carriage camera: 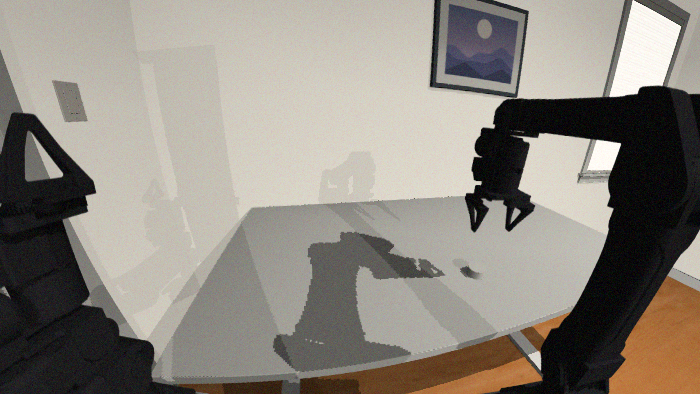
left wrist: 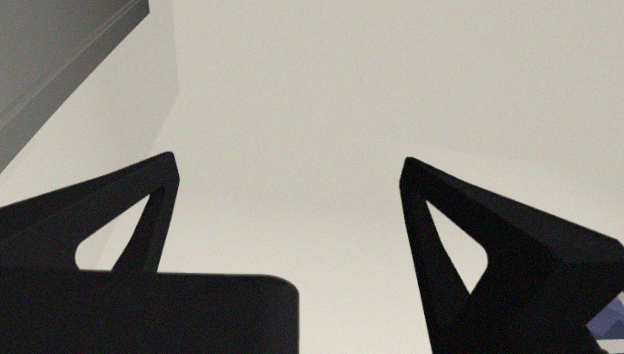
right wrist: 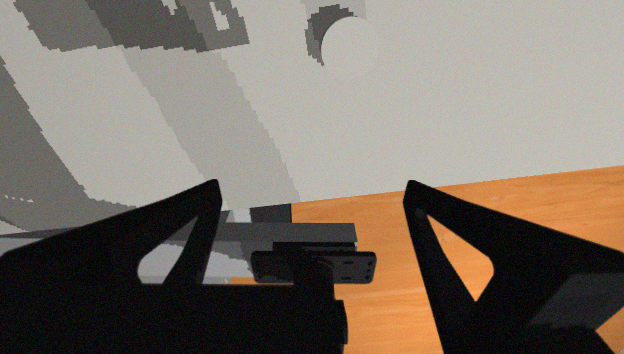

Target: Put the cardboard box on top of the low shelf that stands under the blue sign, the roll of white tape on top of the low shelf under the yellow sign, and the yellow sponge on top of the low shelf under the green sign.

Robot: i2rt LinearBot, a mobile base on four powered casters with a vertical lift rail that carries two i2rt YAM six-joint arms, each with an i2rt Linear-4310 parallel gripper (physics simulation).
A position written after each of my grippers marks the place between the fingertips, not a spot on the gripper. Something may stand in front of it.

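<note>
My left gripper [left wrist: 290, 167] is visible to me, and so is my right gripper [carriage camera: 490, 230]. You'd also find that right gripper in the right wrist view [right wrist: 313, 190]. There's a roll of white tape [right wrist: 349, 46] here too, though in the left wrist view the tape is out of frame, and I can see a door frame [left wrist: 54, 54] as well.
</note>
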